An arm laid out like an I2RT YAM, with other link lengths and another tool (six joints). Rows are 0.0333 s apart.
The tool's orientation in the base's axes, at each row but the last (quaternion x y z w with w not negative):
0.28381, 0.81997, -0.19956, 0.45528
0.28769, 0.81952, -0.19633, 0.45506
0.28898, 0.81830, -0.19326, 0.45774
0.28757, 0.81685, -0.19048, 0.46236
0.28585, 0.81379, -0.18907, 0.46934
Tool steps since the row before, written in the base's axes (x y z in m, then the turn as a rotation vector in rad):
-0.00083, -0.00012, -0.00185, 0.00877, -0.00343, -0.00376
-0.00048, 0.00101, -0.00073, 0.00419, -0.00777, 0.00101
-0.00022, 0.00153, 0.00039, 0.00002, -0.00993, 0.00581
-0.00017, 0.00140, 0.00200, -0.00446, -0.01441, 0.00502
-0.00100, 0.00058, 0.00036, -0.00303, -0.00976, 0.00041
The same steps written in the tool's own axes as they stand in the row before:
0.00191, -0.00050, 0.00048, -0.00146, 0.00333, 0.00947
0.00112, 0.00050, -0.00052, -0.00490, -0.00322, 0.00667
0.00021, 0.00100, -0.00123, -0.00795, -0.00782, 0.00284
-0.00125, 0.00087, -0.00192, -0.00676, -0.01409, 0.00293
0.00025, -0.00021, -0.00117, -0.00197, -0.00943, 0.00344

